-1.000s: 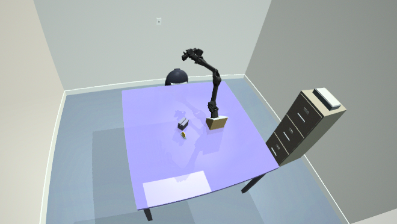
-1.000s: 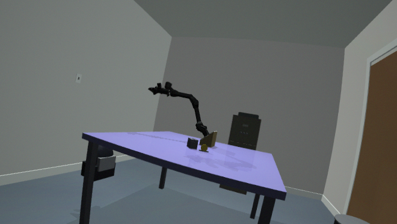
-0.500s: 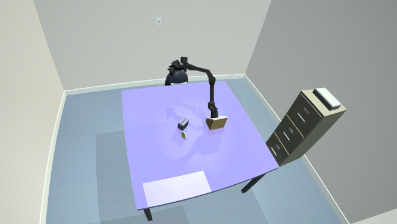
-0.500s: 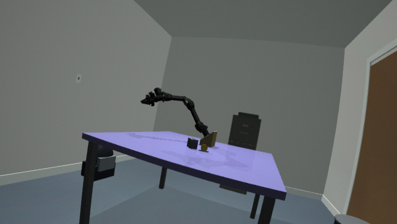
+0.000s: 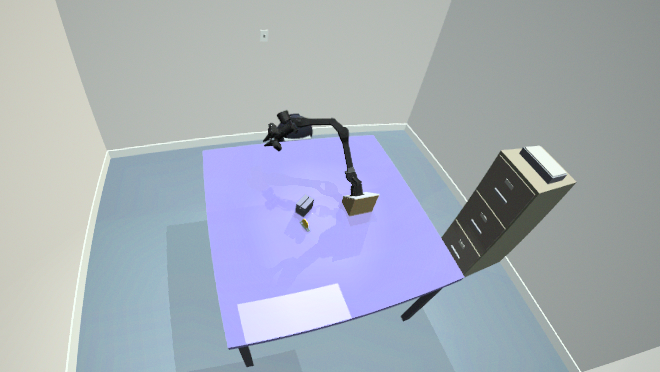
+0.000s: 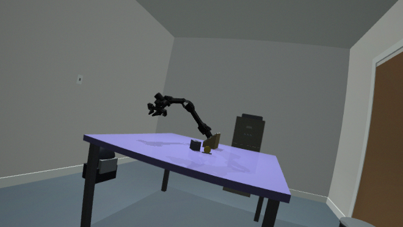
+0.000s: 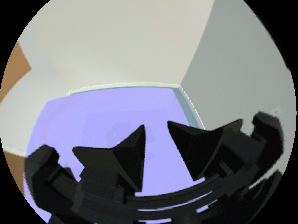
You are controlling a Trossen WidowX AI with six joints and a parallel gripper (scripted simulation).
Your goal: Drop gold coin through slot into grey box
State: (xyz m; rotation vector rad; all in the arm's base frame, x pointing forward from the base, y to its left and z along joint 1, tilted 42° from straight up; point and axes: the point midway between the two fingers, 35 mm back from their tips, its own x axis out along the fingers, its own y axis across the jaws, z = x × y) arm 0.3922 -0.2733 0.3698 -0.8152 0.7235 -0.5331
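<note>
Now: the gold coin 60 mm behind my gripper tip, 490 mm to the left of it and 180 mm below it.
</note>
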